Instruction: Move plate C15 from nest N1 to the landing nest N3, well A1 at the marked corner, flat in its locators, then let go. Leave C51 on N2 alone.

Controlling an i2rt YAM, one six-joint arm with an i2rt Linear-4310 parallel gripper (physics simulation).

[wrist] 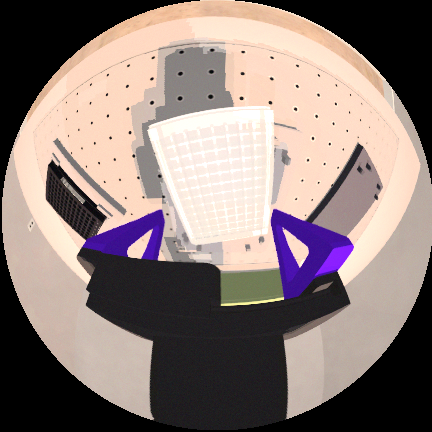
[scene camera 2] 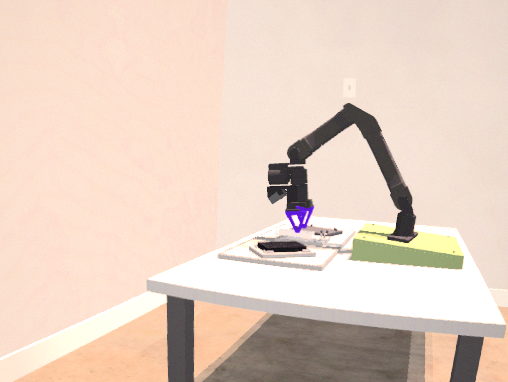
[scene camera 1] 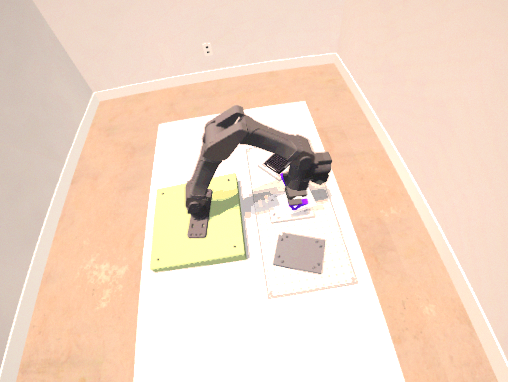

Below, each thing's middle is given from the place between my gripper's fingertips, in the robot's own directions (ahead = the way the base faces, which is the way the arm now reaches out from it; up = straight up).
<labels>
My gripper is now 3 cm past the black gridded tray [wrist: 63, 195], 21 cm to the right of it and 2 cm above it.
</labels>
